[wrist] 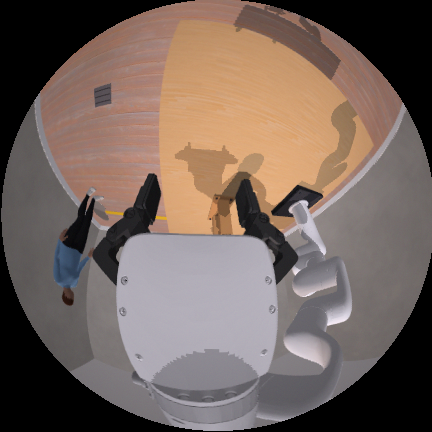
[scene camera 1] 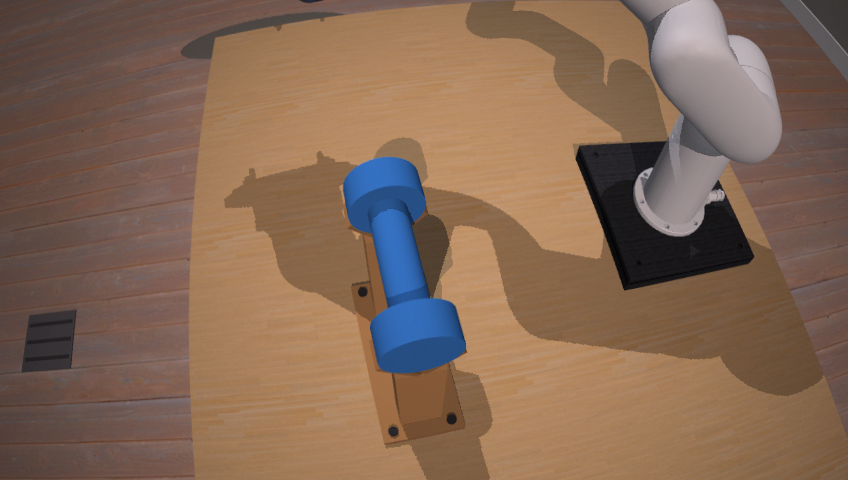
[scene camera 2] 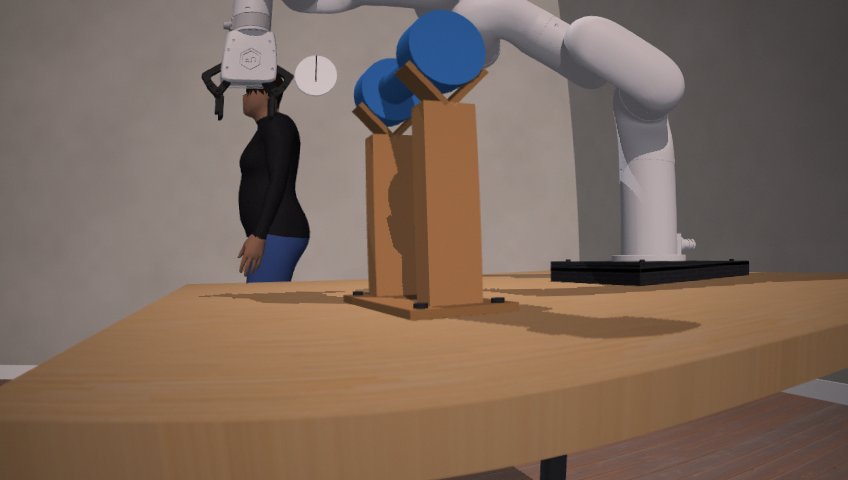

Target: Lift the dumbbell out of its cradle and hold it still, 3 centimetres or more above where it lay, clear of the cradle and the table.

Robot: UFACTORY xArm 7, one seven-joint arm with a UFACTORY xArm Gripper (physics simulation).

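Frame: origin at the arm's base, x ahead, y up, z right, level; metres.
Where they show: gripper, fingertip midpoint: [wrist: 198, 184] [scene camera 2: 245, 119]; arm's base at its link origin: [wrist: 297, 205] [scene camera 1: 668, 202] [scene camera 2: 649, 261].
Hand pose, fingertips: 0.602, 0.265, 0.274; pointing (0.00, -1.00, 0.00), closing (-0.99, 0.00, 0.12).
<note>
Things, the pixels of their top centre, and the offset from my fingertips, as dx, dy, dz. Level surfaces: height alone.
- blue dumbbell at its top centre: [scene camera 1: 398, 239] [scene camera 2: 411, 41] -0.173, -0.016, -0.439
- brown cradle at its top centre: [scene camera 1: 400, 271] [scene camera 2: 412, 89] [wrist: 221, 248] -0.173, -0.071, -0.439
- wooden table at its surface level: dy -0.293
A blue dumbbell [scene camera 1: 399, 255] [scene camera 2: 441, 47] lies in the V-shaped tops of a brown cradle [scene camera 1: 423, 395] [scene camera 2: 449, 202] [wrist: 221, 220], with one round end on each of its two posts. The dumbbell does not show in the wrist view. My gripper [scene camera 2: 245, 113] [wrist: 198, 184] is open and empty, with its fingers pointing down. In scene camera 2 it hangs to the left of the dumbbell, high above the table, apart from the dumbbell and cradle. In the wrist view part of the cradle shows beside the right finger; the gripper body hides the rest. Scene camera 1 shows the gripper's shadow.
The cradle's bolted base stands on the wooden table [scene camera 1: 285, 386] [scene camera 2: 208, 356] [wrist: 210, 90]. The arm's black base plate [scene camera 1: 684, 261] [scene camera 2: 642, 273] [wrist: 285, 207] is to the right of the cradle. A person [scene camera 2: 273, 178] stands in the background, beyond the table.
</note>
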